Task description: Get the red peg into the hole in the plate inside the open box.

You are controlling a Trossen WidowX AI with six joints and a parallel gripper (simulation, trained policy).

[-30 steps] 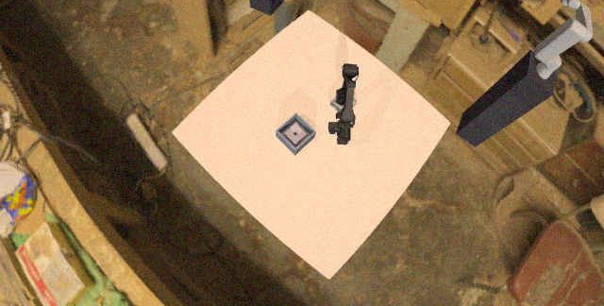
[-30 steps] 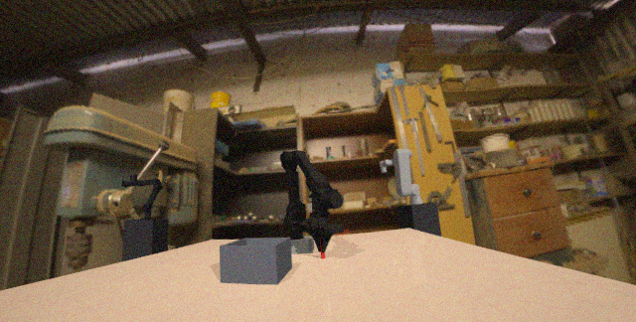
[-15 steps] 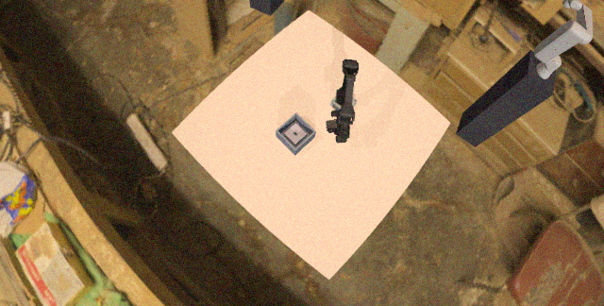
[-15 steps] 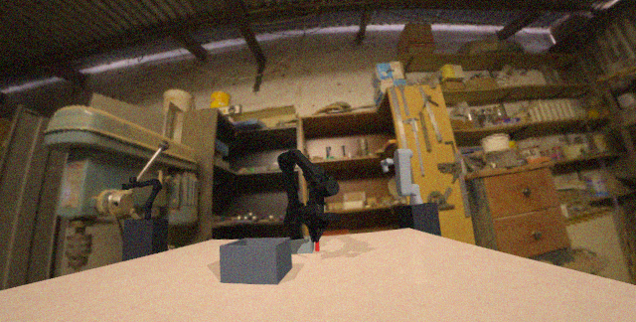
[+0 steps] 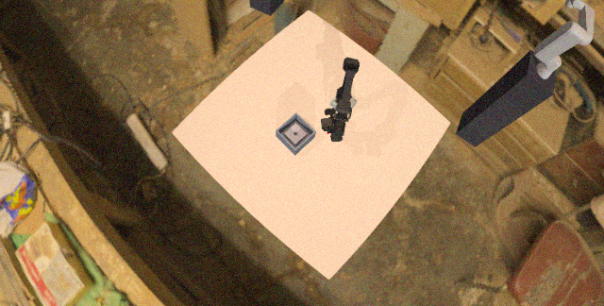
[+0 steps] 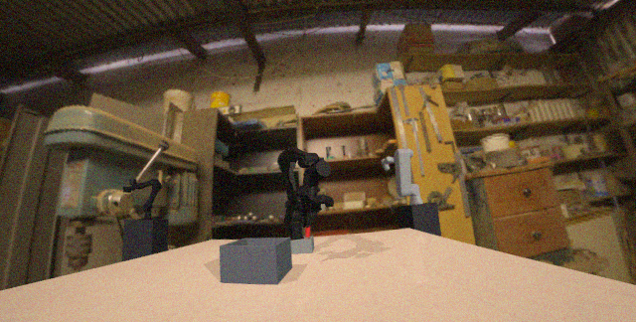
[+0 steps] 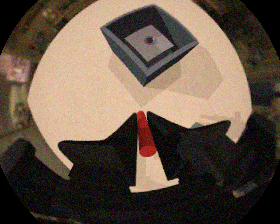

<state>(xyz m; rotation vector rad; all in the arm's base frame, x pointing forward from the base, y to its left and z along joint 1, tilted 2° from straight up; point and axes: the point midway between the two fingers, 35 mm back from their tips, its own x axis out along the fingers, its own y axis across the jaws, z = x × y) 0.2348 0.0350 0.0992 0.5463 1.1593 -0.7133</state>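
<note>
Right now my gripper tip is 15 cm to the left of the plate, 8 cm short of it and 8 cm above it. Round my gripper tip: blue box (15 cm to the right, 10 cm below, 8 cm ahead); then red peg (1 cm to the left, 1 cm behind, 1 cm above).
</note>
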